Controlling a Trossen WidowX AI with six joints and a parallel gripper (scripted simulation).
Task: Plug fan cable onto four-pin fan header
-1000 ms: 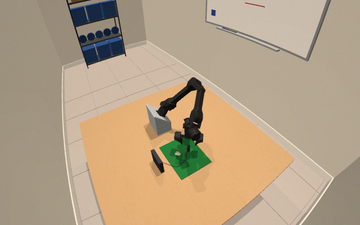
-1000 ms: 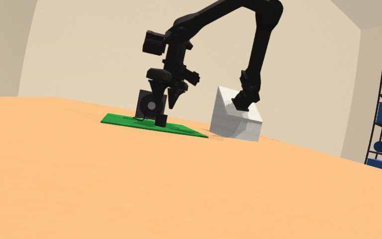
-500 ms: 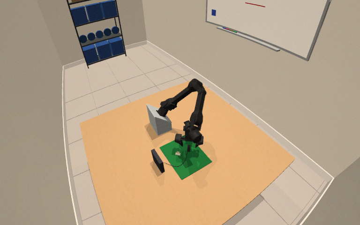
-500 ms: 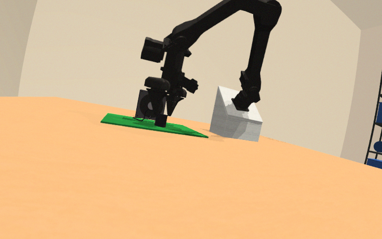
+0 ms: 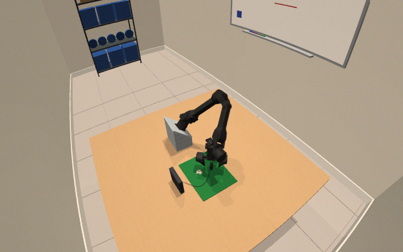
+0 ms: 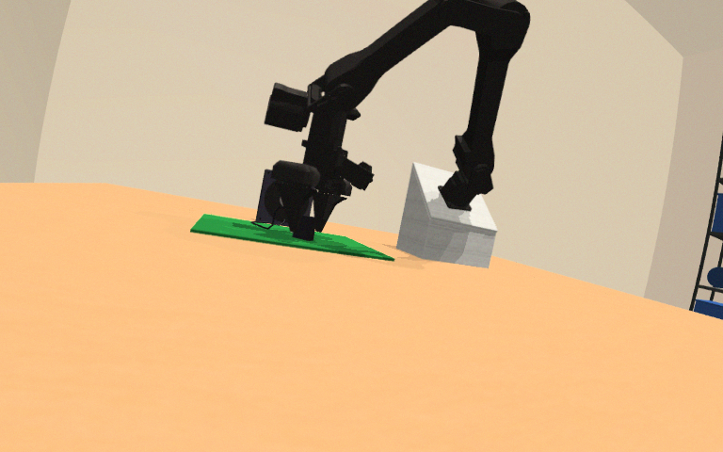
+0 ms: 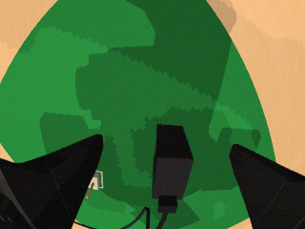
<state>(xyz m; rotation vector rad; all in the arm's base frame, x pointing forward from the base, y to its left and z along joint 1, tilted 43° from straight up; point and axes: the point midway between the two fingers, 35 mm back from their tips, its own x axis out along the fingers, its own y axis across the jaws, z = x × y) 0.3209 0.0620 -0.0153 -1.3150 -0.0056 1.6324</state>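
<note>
The fan header lies 10 mm behind my gripper tip, 90 mm to the right of it and 20 mm below it. The rest, counted from my gripper tip: black fan cable plug: 10 mm above; then black fan: 10 mm behind, 240 mm to the right, 40 mm above; then green board: 20 mm ahead, 50 mm to the right, 30 mm below.
</note>
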